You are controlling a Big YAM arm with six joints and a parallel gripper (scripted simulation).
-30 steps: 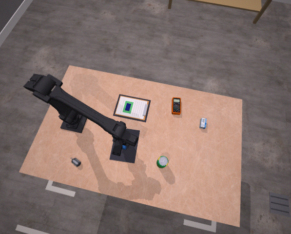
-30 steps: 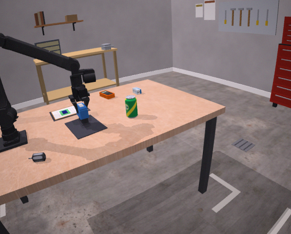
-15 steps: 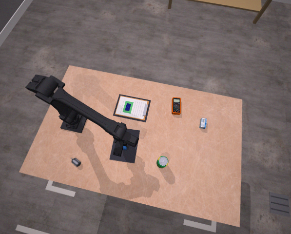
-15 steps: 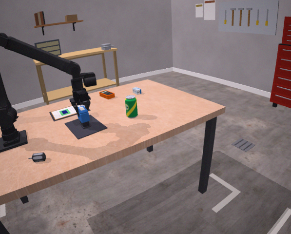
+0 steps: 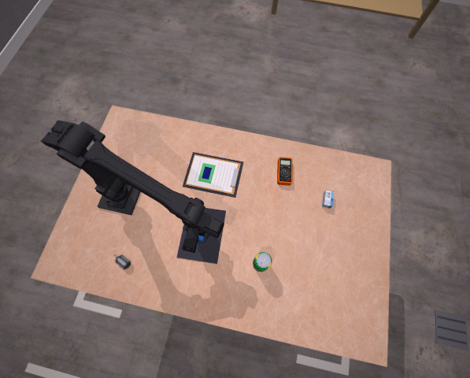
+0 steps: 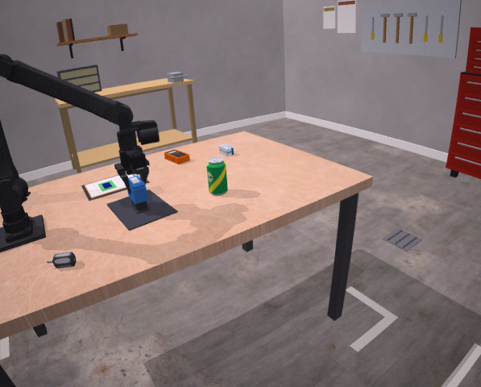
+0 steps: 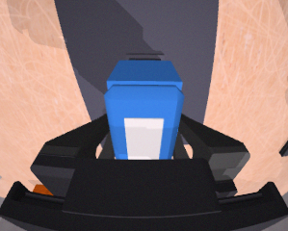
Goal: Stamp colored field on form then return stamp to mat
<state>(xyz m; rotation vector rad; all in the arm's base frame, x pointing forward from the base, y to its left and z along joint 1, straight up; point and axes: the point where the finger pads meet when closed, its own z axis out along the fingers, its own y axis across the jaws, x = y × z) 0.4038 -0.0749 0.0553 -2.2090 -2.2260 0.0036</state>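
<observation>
My gripper is now 20 mm above the stamp. Round my hand: dark mat (70 mm below); then clipboard (280 mm to the left, 70 mm below, 20 mm behind); then green can (270 mm ahead, 60 mm to the right, 10 mm below).
</observation>
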